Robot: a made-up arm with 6 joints. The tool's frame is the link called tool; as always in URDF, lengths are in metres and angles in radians. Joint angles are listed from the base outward.
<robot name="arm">
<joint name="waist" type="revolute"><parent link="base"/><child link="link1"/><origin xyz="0.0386 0.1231 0.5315" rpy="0 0 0"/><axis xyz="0 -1 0"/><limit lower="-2.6" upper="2.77"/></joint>
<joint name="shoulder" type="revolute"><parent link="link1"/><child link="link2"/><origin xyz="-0.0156 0.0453 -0.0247" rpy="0 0 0"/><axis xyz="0 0 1"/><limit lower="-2.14" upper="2.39"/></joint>
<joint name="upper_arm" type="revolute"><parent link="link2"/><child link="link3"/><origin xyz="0.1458 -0.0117 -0.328" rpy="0 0 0"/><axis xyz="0 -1 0"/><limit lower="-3.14" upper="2.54"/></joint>
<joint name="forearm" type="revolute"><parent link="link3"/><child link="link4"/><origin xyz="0.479 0.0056 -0.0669" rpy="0 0 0"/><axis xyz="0.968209 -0.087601 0.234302"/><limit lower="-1.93" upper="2.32"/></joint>
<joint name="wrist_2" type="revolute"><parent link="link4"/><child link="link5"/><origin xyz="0.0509 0.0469 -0.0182" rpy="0 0 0"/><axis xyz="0 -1 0"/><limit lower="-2.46" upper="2.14"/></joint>
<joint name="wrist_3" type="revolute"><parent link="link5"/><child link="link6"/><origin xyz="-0.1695 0.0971 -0.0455" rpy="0 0 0"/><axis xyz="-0.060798 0.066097 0.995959"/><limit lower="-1.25" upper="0.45"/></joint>
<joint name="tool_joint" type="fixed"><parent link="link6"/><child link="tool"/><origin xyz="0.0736 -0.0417 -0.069" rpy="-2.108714 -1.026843 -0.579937"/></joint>
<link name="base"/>
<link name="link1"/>
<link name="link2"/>
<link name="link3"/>
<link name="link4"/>
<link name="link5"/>
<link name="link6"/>
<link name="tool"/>
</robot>
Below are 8 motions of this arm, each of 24 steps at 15 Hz.
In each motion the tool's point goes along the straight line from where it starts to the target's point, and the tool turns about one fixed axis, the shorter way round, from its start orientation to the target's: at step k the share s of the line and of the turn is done. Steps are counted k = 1, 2, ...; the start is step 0. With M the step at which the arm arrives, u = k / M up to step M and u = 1 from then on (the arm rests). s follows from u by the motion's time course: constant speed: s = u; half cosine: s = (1 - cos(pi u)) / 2; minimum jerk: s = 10 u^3 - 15 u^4 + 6 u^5.
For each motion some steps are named. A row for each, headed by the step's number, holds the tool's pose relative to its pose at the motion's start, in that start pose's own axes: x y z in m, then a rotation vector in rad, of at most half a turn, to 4 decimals.
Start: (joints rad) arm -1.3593 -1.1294 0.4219 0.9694 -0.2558 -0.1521
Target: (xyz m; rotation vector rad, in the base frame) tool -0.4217 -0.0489 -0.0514 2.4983 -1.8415 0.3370
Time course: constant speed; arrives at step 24
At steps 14, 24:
14: -0.2208 0.0846 -0.0178 -0.2201 -0.1720 0.1625
24: -0.3786 0.1450 -0.0305 -0.3773 -0.2948 0.2785

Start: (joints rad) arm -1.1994 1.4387 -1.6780 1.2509 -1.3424 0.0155
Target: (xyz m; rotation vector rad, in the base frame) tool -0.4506 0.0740 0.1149 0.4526 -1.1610 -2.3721
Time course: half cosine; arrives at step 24
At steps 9, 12, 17, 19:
9: -0.0402 0.0613 -0.0598 0.1880 0.0801 0.0937
12: -0.0651 0.0994 -0.0968 0.3045 0.1298 0.1518
17: -0.1047 0.1599 -0.1558 0.4899 0.2089 0.2441
19: -0.1167 0.1782 -0.1737 0.5461 0.2328 0.2721

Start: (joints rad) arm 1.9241 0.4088 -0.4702 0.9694 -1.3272 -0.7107
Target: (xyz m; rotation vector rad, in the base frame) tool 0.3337 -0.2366 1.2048 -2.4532 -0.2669 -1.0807
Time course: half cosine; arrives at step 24
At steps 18, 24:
18: 0.0213 0.3835 -0.2787 -0.0425 -0.2987 0.2399
24: 0.0250 0.4493 -0.3265 -0.0498 -0.3499 0.2810

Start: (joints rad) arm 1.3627 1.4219 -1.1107 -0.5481 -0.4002 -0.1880
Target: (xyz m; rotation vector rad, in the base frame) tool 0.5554 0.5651 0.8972 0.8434 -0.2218 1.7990
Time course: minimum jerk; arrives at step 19
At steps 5, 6, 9, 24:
5: 0.0274 0.0578 -0.0435 -0.1278 0.0173 0.0872
6: 0.0429 0.0905 -0.0681 -0.2001 0.0271 0.1366
9: 0.1047 0.2209 -0.1664 -0.4887 0.0661 0.3336
24: 0.2324 0.4901 -0.3691 -1.0842 0.1466 0.7402

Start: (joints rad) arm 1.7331 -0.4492 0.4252 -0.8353 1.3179 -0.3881
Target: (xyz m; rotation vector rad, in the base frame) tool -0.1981 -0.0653 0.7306 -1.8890 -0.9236 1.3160
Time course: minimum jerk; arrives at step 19
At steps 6, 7, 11, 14, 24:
6: 0.1059 0.0604 0.0387 -0.1442 0.0558 -0.0917
7: 0.1517 0.0865 0.0554 -0.2066 0.0800 -0.1314
11: 0.3703 0.2112 0.1353 -0.5043 0.1952 -0.3207
14: 0.5059 0.2886 0.1849 -0.6891 0.2667 -0.4382
24: 0.5735 0.3271 0.2096 -0.7811 0.3023 -0.4967

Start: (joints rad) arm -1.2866 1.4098 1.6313 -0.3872 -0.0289 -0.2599
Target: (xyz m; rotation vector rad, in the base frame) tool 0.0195 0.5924 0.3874 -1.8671 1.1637 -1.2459
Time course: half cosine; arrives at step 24
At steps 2, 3, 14, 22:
2: -0.0022 0.0020 -0.0018 -0.0122 0.0019 -0.0045
3: -0.0050 0.0045 -0.0040 -0.0272 0.0042 -0.0099
14: -0.0826 0.0747 -0.0661 -0.4490 0.0703 -0.1644
22: -0.1290 0.1166 -0.1032 -0.7013 0.1097 -0.2568

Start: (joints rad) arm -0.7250 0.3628 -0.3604 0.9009 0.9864 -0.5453
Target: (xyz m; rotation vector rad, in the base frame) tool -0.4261 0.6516 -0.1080 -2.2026 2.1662 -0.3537
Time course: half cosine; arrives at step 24
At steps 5, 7, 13, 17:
5: -0.0053 0.0020 -0.0446 -0.0938 -0.0042 0.0002
7: -0.0100 0.0038 -0.0845 -0.1776 -0.0079 0.0005
13: -0.0290 0.0108 -0.2442 -0.5132 -0.0229 0.0013
17: -0.0413 0.0154 -0.3475 -0.7303 -0.0325 0.0019

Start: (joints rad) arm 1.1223 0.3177 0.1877 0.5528 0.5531 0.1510
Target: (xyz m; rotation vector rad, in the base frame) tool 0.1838 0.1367 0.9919 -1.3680 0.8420 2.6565
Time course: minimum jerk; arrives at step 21
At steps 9, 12, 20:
9: 0.2273 -0.0457 -0.0045 0.0317 0.1710 -0.4564
12: 0.3906 -0.0786 -0.0078 0.0545 0.2938 -0.7842
20: 0.6173 -0.1242 -0.0123 0.0861 0.4643 -1.2394

